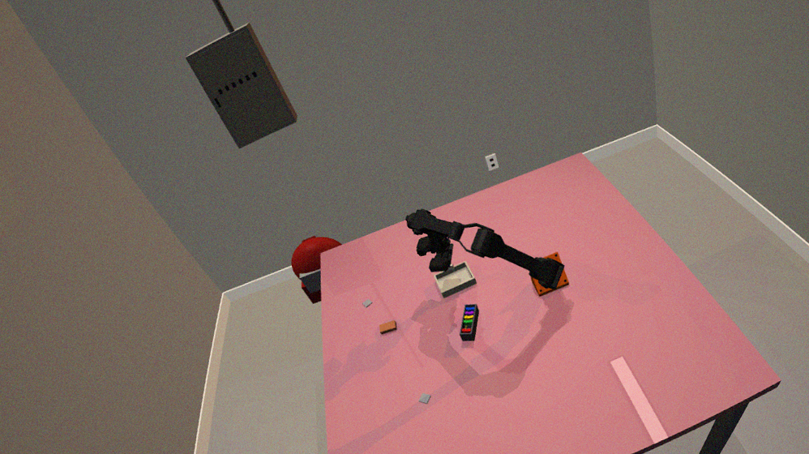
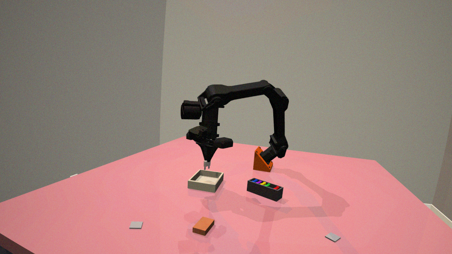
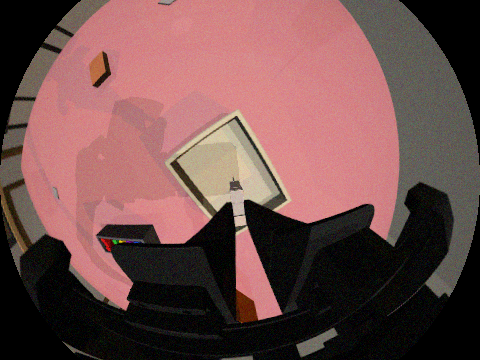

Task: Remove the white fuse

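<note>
The white fuse lies 1 cm below my gripper tip. From my gripper tip the other things lie so: tray 9 cm below.
</note>
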